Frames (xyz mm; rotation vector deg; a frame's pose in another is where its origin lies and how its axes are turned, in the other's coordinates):
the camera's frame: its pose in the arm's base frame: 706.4 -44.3 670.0 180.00 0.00 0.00
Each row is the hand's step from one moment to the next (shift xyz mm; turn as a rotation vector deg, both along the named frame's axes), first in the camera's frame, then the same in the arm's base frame.
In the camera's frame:
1: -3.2 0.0 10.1 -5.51 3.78 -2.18
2: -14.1 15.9 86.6 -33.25 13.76 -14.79
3: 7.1 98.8 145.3 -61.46 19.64 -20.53
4: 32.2 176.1 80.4 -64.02 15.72 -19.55
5: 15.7 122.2 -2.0 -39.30 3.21 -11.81
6: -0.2 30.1 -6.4 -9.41 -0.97 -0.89
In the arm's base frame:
1: -3.2 0.0 -10.1 -5.51 -3.78 2.18
2: -14.1 -15.9 -86.6 -33.25 -13.76 14.79
3: 7.1 -98.8 -145.3 -61.46 -19.64 20.53
4: 32.2 -176.1 -80.4 -64.02 -15.72 19.55
5: 15.7 -122.2 2.0 -39.30 -3.21 11.81
6: -0.2 -30.1 6.4 -9.41 0.97 0.89

